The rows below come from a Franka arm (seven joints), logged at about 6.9 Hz.
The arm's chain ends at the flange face. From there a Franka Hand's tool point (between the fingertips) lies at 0.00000 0.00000 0.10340 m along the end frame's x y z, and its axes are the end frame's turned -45 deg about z.
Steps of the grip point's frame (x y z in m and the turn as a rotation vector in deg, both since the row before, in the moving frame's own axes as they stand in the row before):
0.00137 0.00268 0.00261 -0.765 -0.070 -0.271
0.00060 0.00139 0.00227 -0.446 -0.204 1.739
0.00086 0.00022 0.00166 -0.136 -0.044 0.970
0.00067 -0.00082 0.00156 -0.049 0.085 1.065
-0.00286 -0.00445 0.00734 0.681 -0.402 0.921
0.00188 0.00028 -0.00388 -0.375 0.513 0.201
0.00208 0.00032 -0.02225 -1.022 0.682 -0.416
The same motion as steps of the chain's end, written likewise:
0.00197 -0.00014 0.00262 -0.590 0.491 -0.271
0.00111 -0.00028 0.00227 -0.460 0.171 1.739
0.00065 -0.00068 0.00166 -0.127 0.065 0.970
-0.00028 -0.00101 0.00156 0.025 0.095 1.065
-0.00379 -0.00076 0.00735 0.197 -0.766 0.921
0.00039 -0.00096 -0.00387 0.098 0.628 0.201
-0.00048 -0.00167 -0.02223 -0.240 1.205 -0.416

